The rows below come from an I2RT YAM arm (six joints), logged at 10 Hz.
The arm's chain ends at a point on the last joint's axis. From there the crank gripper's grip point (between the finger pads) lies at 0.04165 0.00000 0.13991 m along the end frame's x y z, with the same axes.
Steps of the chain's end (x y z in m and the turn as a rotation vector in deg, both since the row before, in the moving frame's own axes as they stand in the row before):
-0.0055 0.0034 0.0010 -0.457 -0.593 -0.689
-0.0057 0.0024 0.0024 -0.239 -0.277 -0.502
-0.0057 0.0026 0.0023 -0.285 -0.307 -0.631
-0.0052 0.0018 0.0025 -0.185 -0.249 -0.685
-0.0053 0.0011 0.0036 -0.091 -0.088 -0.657
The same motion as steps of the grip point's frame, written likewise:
-0.0069 0.0040 0.0014 -0.457 -0.593 -0.689
-0.0064 0.0026 0.0026 -0.239 -0.277 -0.502
-0.0064 0.0028 0.0025 -0.285 -0.307 -0.631
-0.0058 0.0018 0.0027 -0.185 -0.249 -0.685
-0.0055 0.0008 0.0037 -0.091 -0.088 -0.657

